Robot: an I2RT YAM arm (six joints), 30 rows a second.
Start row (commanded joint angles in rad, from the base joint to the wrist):
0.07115, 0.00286, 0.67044, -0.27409, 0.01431, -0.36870
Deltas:
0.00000, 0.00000, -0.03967, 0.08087, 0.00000, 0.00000
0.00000, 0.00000, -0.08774, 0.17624, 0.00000, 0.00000
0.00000, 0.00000, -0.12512, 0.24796, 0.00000, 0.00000
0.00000, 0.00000, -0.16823, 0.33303, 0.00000, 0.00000
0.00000, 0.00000, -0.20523, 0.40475, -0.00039, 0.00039
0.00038, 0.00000, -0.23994, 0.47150, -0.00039, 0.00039
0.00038, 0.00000, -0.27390, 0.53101, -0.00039, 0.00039
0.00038, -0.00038, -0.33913, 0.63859, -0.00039, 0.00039
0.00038, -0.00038, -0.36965, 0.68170, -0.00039, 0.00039
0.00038, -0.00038, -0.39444, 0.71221, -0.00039, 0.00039
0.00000, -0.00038, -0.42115, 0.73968, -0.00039, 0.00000
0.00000, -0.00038, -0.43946, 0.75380, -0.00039, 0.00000
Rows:
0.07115, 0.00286, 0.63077, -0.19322, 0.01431, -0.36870
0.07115, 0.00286, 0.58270, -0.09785, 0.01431, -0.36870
0.07115, 0.00286, 0.54532, -0.02613, 0.01431, -0.36870
0.07115, 0.00286, 0.50221, 0.05894, 0.01431, -0.36870
0.07115, 0.00286, 0.46521, 0.13066, 0.01392, -0.36831
0.07153, 0.00286, 0.43050, 0.19741, 0.01392, -0.36831
0.07153, 0.00286, 0.39654, 0.25692, 0.01392, -0.36831
0.07153, 0.00248, 0.33131, 0.36450, 0.01392, -0.36831
0.07153, 0.00248, 0.30079, 0.40761, 0.01392, -0.36831
0.07153, 0.00248, 0.27600, 0.43812, 0.01392, -0.36831
0.07115, 0.00248, 0.24929, 0.46559, 0.01392, -0.36870
0.07115, 0.00248, 0.23098, 0.47971, 0.01392, -0.36870

